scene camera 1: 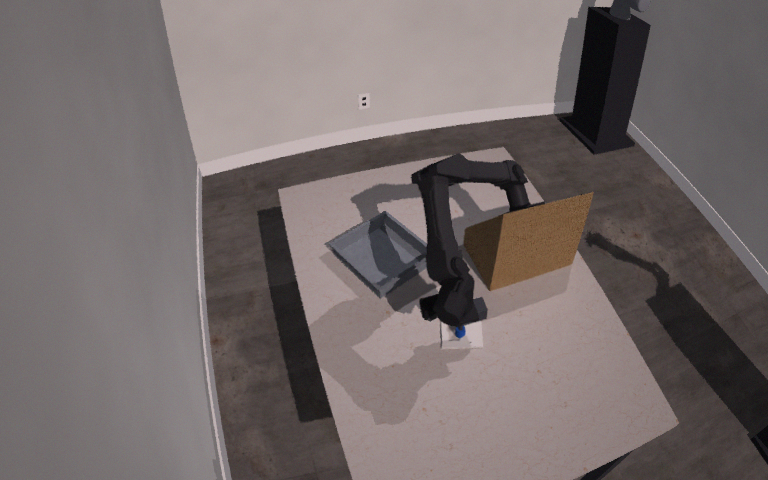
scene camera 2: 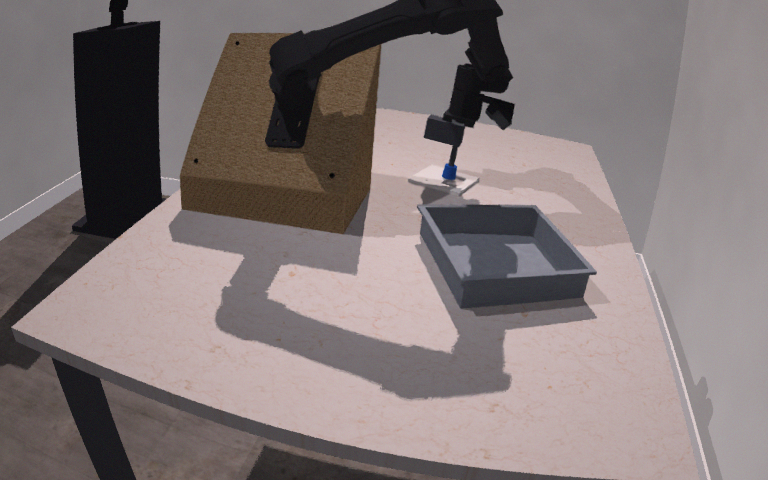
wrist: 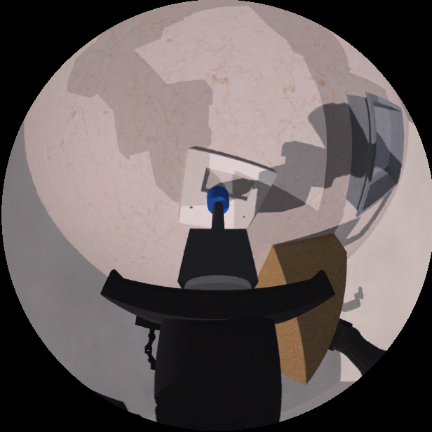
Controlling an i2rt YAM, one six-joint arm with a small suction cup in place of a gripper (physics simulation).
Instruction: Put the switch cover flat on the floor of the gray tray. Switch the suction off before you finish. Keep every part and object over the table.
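The switch cover (scene camera 1: 475, 337) (scene camera 2: 424, 178) (wrist: 192, 196), a thin white square plate with a rectangular opening in its middle, lies flat on the table. My suction cup (scene camera 1: 459, 332) (scene camera 2: 449, 171) (wrist: 218, 199), blue on a thin black rod, points down over the cover, close to its face. In the wrist view it overlaps the near edge of the opening and hides part of it. Whether the cup touches the cover cannot be told. The suction is off and the cup holds nothing. The gray tray (scene camera 1: 353, 270) (scene camera 2: 523, 290) (wrist: 361, 170) stands apart from the cover; its floor shows no object.
A large brown wedge-shaped block (scene camera 1: 535, 243) (scene camera 2: 260, 193) (wrist: 312, 280) carries the arm's base and stands beside the tray and cover. The tray has raised walls. The arm casts shadows over the table (scene camera 1: 509, 407) (scene camera 2: 186, 362) and into the tray.
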